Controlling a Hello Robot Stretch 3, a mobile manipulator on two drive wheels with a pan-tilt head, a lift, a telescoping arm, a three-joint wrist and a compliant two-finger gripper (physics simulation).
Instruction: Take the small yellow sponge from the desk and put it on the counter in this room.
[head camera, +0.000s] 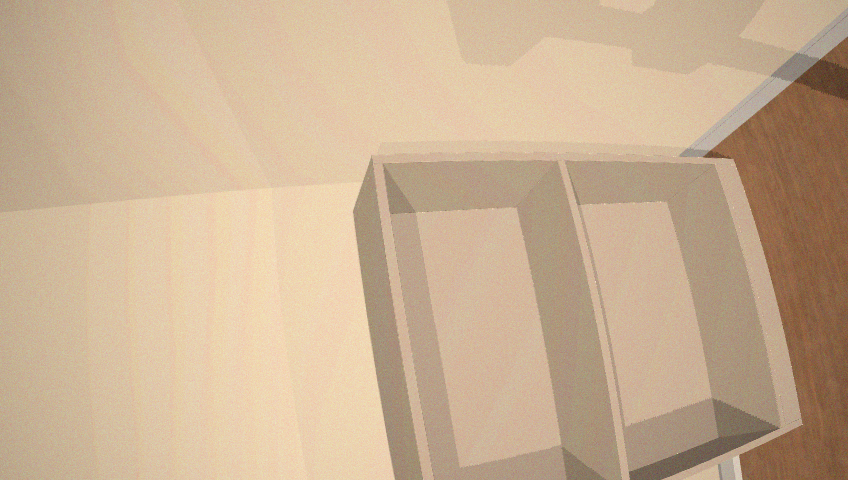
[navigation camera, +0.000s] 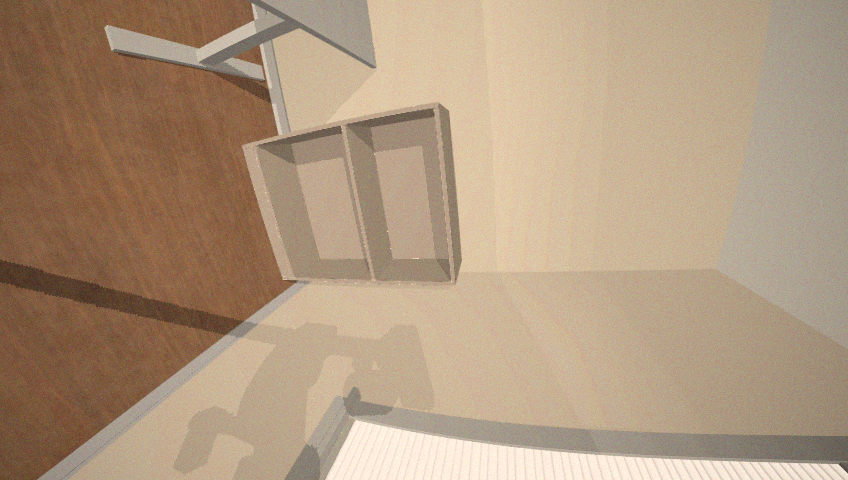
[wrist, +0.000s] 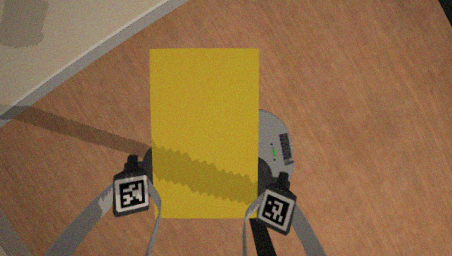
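Observation:
The yellow sponge is a flat-faced rectangular block in the middle of the wrist view, seen over the brown wood floor. My gripper is shut on it, with one dark fingertip pressed against each long side near its lower part. Parts of the fingertips are hidden by the sponge. A grey desk-like table shows in part at the top of the navigation view; I cannot tell if it is the task's desk. No counter can be made out. The gripper does not show in the head or navigation view.
A beige open shelf unit with two compartments stands against the wall. A white ribbed panel in a grey frame is at the bottom of the navigation view. The robot's grey round base shows behind the sponge. A grey baseboard edges the floor.

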